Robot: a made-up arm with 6 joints.
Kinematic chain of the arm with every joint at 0, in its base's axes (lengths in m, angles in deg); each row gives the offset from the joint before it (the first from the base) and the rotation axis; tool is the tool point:
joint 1: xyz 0 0 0.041 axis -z
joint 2: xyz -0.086 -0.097 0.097 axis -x
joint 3: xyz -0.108 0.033 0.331 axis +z
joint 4: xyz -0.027 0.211 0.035 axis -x
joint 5: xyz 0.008 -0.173 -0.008 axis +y
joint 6: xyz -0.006 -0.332 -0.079 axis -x
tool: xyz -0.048 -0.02 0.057
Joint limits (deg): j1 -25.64..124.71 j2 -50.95..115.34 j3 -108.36..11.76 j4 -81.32..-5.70 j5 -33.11..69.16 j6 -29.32..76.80
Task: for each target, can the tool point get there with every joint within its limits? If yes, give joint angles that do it. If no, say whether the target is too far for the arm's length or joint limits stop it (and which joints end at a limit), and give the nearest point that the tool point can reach.
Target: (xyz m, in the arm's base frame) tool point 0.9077 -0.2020 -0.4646
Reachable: no: joint limits stop it (at a limit: joint 1, joint 3, joint 4, joint 5, joint 6) | nearest point 0.4218 0.1935 -0.0718 | short by 0.740 m
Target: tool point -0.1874 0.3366 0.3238
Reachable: yes | joints 105.74 12.04 -2.87 -28.38 52.07 17.23
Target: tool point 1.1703 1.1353 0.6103
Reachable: no: too far | nearest point 0.4074 0.3952 0.3529 | short by 1.094 m
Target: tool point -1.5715 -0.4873 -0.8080
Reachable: no: too far | nearest point -0.5155 -0.1006 -0.1715 | short by 1.292 m
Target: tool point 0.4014 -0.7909 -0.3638
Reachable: no: joint limits stop it (at a limit: joint 1, joint 2, joint 3, joint 5, joint 6) | nearest point 0.0611 -0.5849 0.1039 | short by 0.614 m
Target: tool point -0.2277 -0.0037 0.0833
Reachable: yes | joints -11.15 -20.27 -44.74 -67.18 10.76 26.59
